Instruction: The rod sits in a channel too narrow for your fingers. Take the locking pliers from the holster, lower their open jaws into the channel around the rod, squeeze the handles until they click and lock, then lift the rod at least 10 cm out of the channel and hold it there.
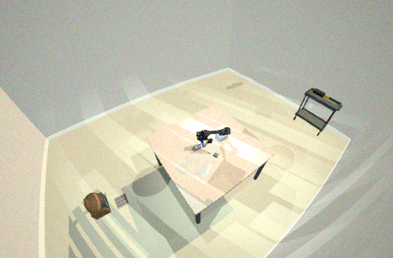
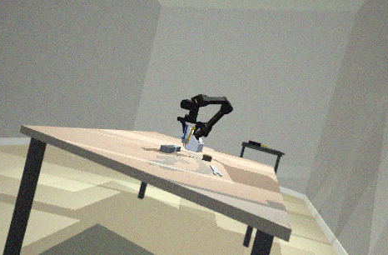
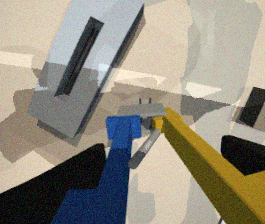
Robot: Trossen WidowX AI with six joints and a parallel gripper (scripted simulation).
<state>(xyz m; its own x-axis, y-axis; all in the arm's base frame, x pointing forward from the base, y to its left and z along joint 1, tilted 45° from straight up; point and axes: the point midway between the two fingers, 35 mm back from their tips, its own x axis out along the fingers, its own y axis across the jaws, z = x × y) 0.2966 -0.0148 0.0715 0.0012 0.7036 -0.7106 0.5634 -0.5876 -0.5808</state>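
Now: gripper tip 120 mm above the channel block and 100 mm to the left of it. The rest, counted from my gripper tip: grey link bar 10 mm to the right; then rod 130 mm below, 100 mm to the right; then yellow handle 10 mm to the left, 10 mm behind.
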